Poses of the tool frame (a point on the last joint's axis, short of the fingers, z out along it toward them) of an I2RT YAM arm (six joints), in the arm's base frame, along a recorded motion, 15 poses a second.
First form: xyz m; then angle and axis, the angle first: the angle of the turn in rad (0 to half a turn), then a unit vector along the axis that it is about.
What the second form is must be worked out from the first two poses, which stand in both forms.
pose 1, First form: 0.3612 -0.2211 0.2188 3.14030 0.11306 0.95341 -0.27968
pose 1, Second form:
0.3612 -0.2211 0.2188
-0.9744 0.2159 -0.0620
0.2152 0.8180 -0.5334
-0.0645 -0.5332 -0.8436

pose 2, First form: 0.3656 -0.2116 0.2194 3.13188 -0.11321 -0.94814 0.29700
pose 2, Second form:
0.3656 -0.2116 0.2194
-0.9743 0.2118 -0.0765
0.2176 0.7980 -0.5621
-0.0580 -0.5643 -0.8235

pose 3, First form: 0.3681 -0.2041 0.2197 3.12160 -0.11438 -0.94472 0.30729
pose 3, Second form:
0.3681 -0.2041 0.2197
-0.9736 0.2099 -0.0892
0.2222 0.7850 -0.5783
-0.0514 -0.5828 -0.8110

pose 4, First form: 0.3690 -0.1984 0.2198 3.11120 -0.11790 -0.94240 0.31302
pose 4, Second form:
0.3690 -0.1984 0.2198
-0.9717 0.2127 -0.1024
0.2317 0.7763 -0.5863
-0.0452 -0.5934 -0.8036

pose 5, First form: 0.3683 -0.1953 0.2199 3.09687 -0.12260 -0.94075 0.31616
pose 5, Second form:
0.3683 -0.1953 0.2199
-0.9690 0.2164 -0.1195
0.2447 0.7701 -0.5891
-0.0354 -0.6000 -0.7992

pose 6, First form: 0.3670 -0.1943 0.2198 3.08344 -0.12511 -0.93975 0.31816
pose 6, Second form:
0.3670 -0.1943 0.2198
-0.9670 0.2165 -0.1342
0.2534 0.7664 -0.5902
-0.0249 -0.6047 -0.7960

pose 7, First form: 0.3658 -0.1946 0.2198 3.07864 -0.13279 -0.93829 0.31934
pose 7, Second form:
0.3658 -0.1946 0.2198
-0.9628 0.2289 -0.1438
0.2690 0.7610 -0.5903
-0.0257 -0.6070 -0.7943

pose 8, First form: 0.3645 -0.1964 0.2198 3.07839 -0.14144 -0.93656 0.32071
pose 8, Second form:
0.3645 -0.1964 0.2198
-0.9580 0.2444 -0.1498
0.2849 0.7545 -0.5912
-0.0315 -0.6091 -0.7925

